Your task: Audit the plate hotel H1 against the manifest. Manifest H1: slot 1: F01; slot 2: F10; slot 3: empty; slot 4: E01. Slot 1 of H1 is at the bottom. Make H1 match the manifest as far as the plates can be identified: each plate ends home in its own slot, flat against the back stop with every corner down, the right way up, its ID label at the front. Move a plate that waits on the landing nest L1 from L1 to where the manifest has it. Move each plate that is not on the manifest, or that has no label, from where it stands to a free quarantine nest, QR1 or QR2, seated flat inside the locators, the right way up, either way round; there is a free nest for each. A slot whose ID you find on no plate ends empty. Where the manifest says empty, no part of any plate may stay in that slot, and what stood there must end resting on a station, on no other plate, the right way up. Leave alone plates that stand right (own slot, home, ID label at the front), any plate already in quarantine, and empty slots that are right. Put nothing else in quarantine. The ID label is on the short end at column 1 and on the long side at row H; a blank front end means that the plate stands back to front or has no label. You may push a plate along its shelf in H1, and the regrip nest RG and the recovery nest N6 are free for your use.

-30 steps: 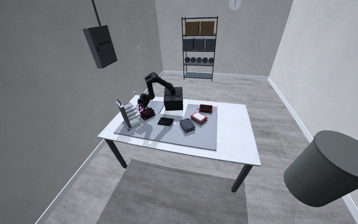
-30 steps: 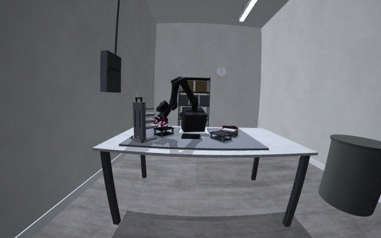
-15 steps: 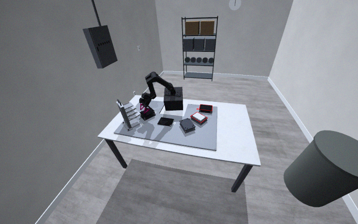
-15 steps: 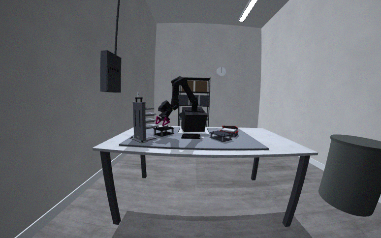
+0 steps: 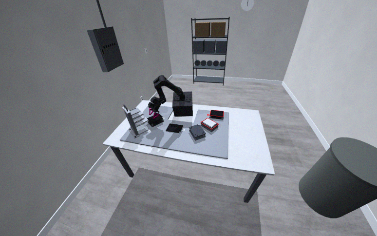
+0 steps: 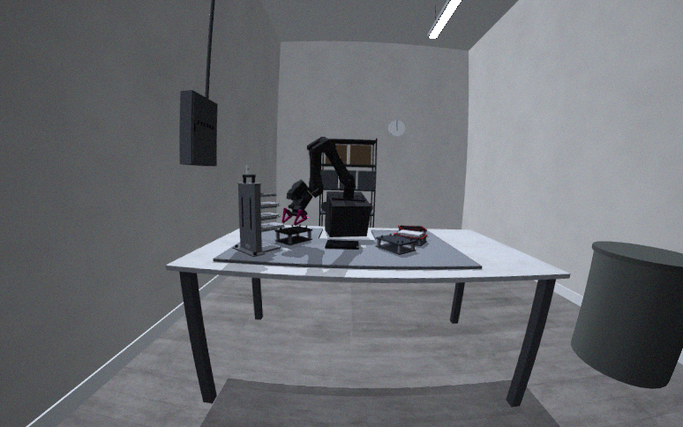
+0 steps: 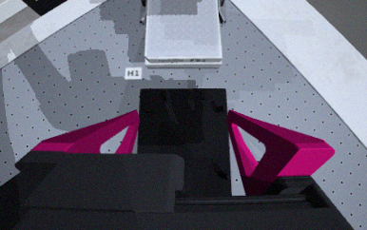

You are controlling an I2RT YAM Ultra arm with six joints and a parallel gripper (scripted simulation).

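The black regrip nest is 5 cm below my hand, 2 cm to the left of it and 2 cm behind it. From my hand the other things lie so: H1 tag: 14 cm ahead, 10 cm below, 1 cm to the left.
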